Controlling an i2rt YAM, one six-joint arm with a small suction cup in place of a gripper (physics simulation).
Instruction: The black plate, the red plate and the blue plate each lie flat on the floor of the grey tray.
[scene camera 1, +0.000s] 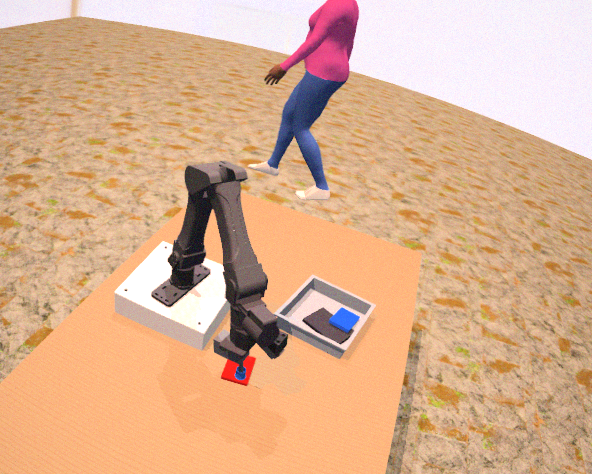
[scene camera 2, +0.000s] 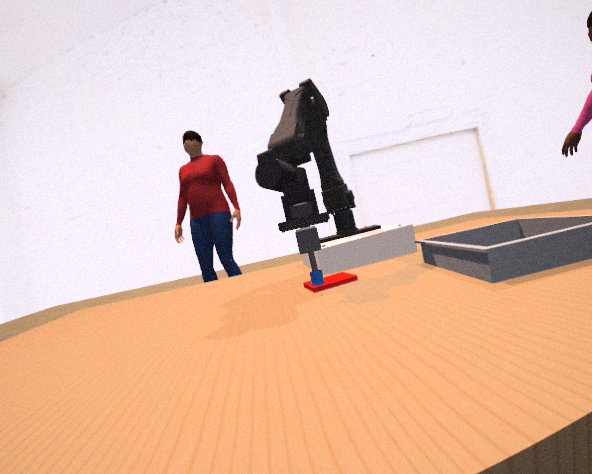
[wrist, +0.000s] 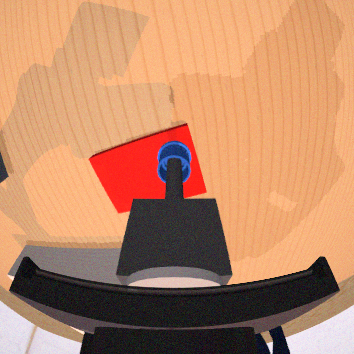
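Seen in the pictures: end effector, tool point: (scene camera 1: 240, 379) (scene camera 2: 319, 288) (wrist: 173, 149); arm's base, origin of the base link: (scene camera 1: 181, 283) (scene camera 2: 347, 235).
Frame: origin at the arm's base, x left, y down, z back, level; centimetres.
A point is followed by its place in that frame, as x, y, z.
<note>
The red plate (scene camera 1: 229, 374) @(-13.8, 6.7, -26.1) (scene camera 2: 339, 278) @(-8.1, 6.6, -27.7) (wrist: 130, 175) @(-8.5, 6.6, -26.5) lies flat on the orange table top, left of the grey tray (scene camera 1: 313, 339) @(10.5, 5.2, -37.9) (scene camera 2: 482, 263) @(10.3, 5.0, -45.5). My suction cup (scene camera 1: 240, 374) (scene camera 2: 317, 278) (wrist: 174, 162) @(-12.6, 7.6, -28.8) presses down on the plate's top face, toward one edge, with the arm folded low above it. In the tray, the black plate (scene camera 1: 320, 323) @(19.1, 6.3, -36.4) lies on the floor. The blue plate (scene camera 1: 344, 320) @(23.7, 5.1, -42.0) rests partly on top of it, by the tray's right wall. The tray's inside is hidden in scene camera 2.
The arm's white base block (scene camera 1: 177, 320) @(-11.9, 0.7, -7.8) (scene camera 2: 365, 249) @(1.5, 3.7, -13.4) stands just behind the red plate. One person (scene camera 1: 313, 94) walks on the floor beyond the table's far edge. Another person (scene camera 2: 205, 207) stands off the table in scene camera 2.
</note>
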